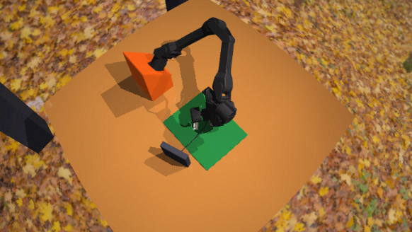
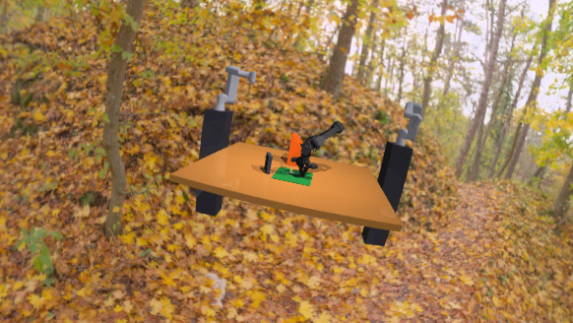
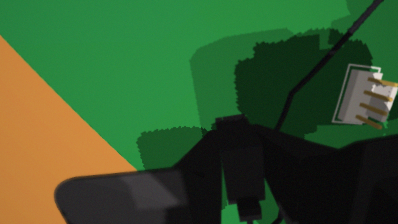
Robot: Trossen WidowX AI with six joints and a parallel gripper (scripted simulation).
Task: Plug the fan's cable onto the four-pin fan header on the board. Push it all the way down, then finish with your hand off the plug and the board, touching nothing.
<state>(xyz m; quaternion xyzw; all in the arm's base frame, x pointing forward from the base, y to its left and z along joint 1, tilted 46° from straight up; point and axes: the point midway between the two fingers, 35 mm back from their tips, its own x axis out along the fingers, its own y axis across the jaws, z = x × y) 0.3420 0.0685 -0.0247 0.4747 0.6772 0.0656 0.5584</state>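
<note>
Right now the green board is 50 mm to the right of my gripper tip and 30 mm below it. Round my gripper tip: white four-pin fan header 70 mm to the right, 40 mm behind, 20 mm below; dark plug 10 mm behind, 10 mm above; dark flat fan 220 mm to the right, 40 mm above, 10 mm ahead.
</note>
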